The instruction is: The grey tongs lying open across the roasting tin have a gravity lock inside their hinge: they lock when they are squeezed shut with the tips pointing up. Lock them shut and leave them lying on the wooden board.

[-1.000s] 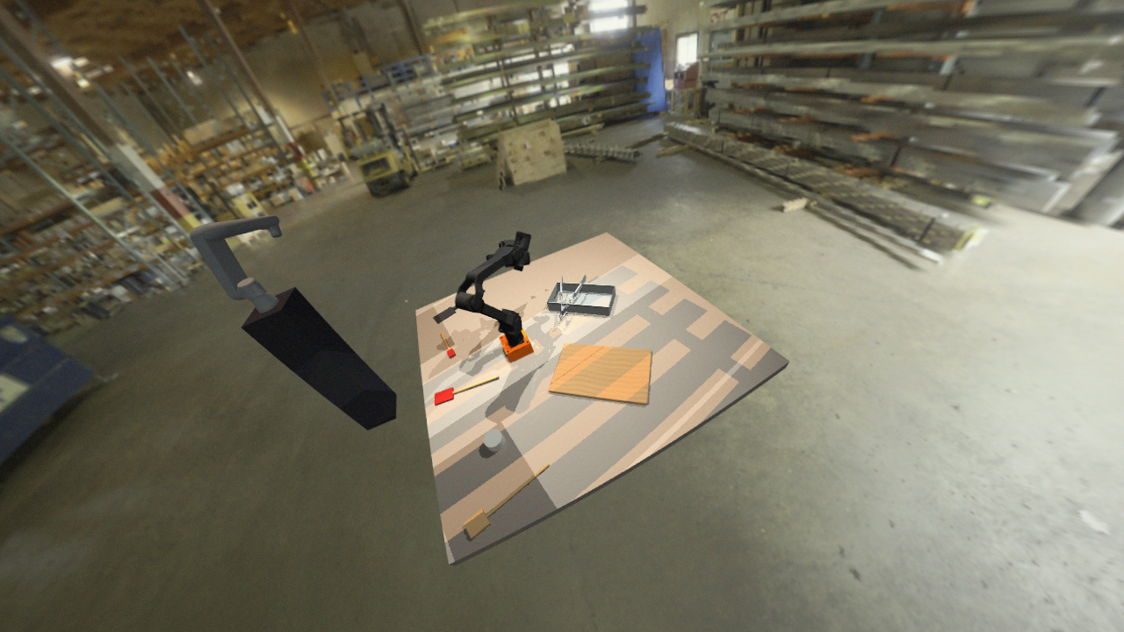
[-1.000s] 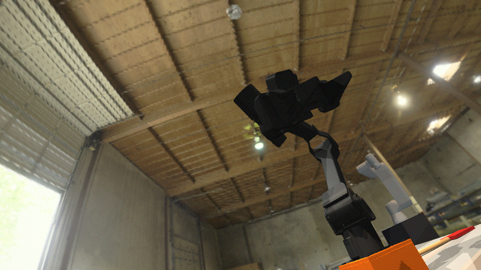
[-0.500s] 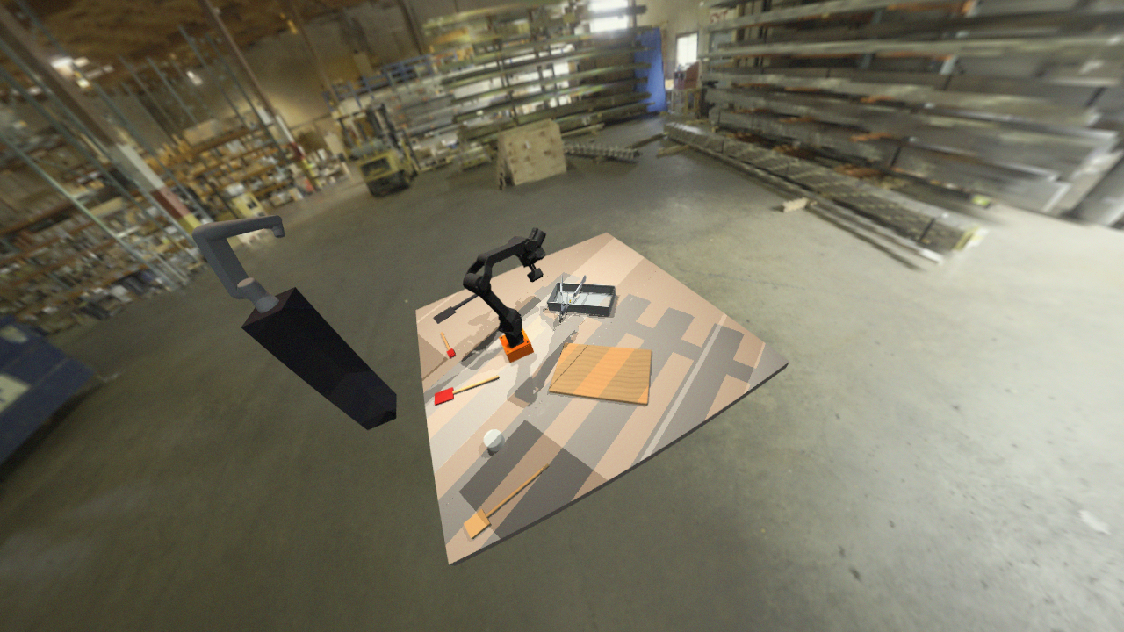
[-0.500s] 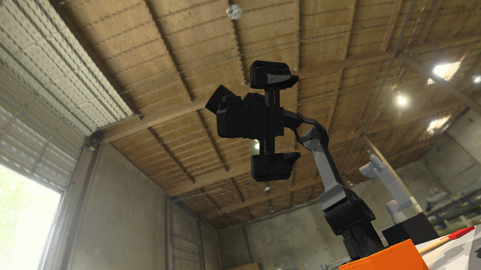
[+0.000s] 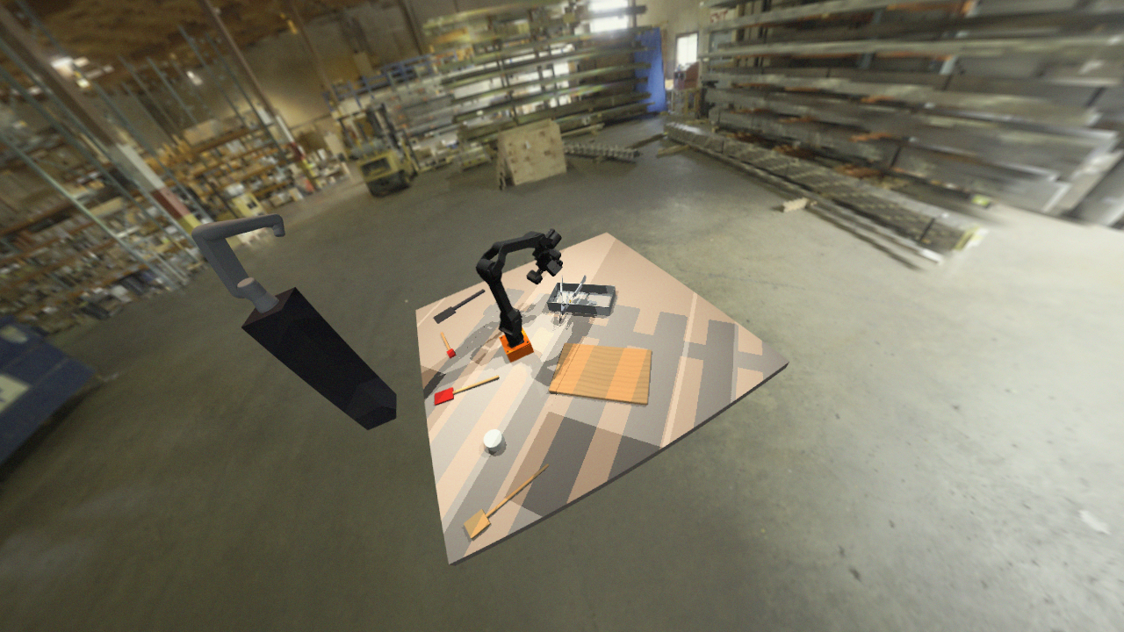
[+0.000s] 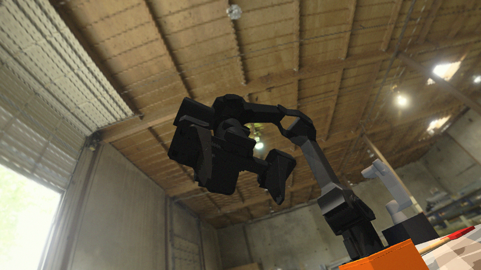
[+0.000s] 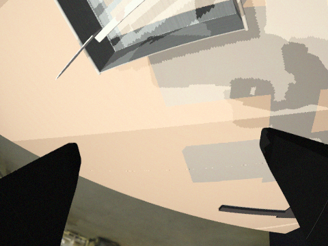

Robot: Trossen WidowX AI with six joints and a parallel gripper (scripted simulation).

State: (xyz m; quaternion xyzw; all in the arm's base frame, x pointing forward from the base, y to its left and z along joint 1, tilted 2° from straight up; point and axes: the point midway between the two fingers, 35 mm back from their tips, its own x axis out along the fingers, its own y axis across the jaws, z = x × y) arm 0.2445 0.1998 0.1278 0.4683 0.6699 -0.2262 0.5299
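The yellow piece lies 60 mm ahead of my gripper tip, 110 mm to the right of it and 100 mm below it. The rest, counted from my gripper tip: red brush (550 mm behind, 10 mm to the right, 160 mm below); roasting tin (130 mm ahead, 80 mm to the right, 140 mm below); wooden board (10 mm ahead, 500 mm to the right, 160 mm below).
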